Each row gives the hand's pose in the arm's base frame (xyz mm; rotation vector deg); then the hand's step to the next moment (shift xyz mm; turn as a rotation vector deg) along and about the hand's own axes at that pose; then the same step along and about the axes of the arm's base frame.
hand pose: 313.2 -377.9 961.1 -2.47 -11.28 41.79
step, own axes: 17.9 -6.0 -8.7 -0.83 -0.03 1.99
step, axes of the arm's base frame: 18.7 7.7 -5.0 -0.97 -0.63 1.82
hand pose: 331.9 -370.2 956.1 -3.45 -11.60 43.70
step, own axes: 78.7 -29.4 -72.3 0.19 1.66 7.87
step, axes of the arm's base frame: 90.2 34.6 -54.4 -2.60 1.18 7.52
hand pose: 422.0 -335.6 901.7 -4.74 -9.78 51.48
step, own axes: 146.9 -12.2 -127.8 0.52 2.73 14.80
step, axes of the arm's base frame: 122.4 107.6 -107.3 -4.49 2.10 14.22
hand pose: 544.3 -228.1 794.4 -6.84 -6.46 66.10
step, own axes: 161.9 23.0 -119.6 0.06 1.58 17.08
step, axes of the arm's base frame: 62.1 153.1 -117.2 -3.97 1.30 16.64
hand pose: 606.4 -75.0 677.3 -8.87 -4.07 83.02
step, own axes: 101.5 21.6 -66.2 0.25 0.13 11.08
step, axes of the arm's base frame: 0.5 99.0 -73.2 -1.67 0.96 10.92
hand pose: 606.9 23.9 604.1 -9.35 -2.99 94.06
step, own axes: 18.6 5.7 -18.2 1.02 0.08 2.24
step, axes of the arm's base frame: -4.4 16.9 -20.1 -0.46 1.15 2.13
